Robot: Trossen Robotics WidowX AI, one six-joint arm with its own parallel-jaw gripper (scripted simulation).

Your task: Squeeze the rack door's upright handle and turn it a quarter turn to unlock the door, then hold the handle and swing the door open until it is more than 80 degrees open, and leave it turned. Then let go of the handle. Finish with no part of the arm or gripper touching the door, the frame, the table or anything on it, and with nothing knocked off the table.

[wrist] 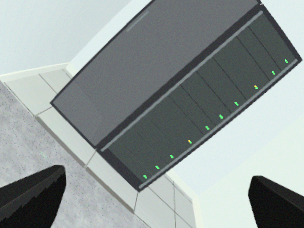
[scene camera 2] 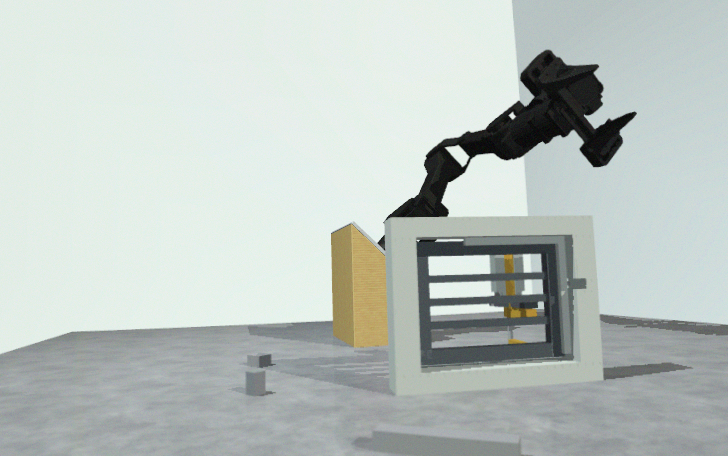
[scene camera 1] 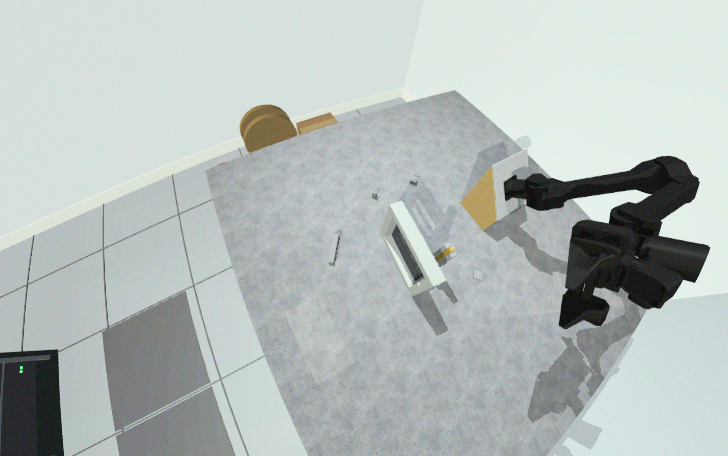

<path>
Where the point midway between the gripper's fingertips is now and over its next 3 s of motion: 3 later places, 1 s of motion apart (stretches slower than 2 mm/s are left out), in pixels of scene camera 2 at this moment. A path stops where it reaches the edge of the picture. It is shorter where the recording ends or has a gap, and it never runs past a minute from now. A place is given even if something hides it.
My gripper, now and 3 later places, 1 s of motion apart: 616,91; 577,149; 510,212; 503,231
</path>
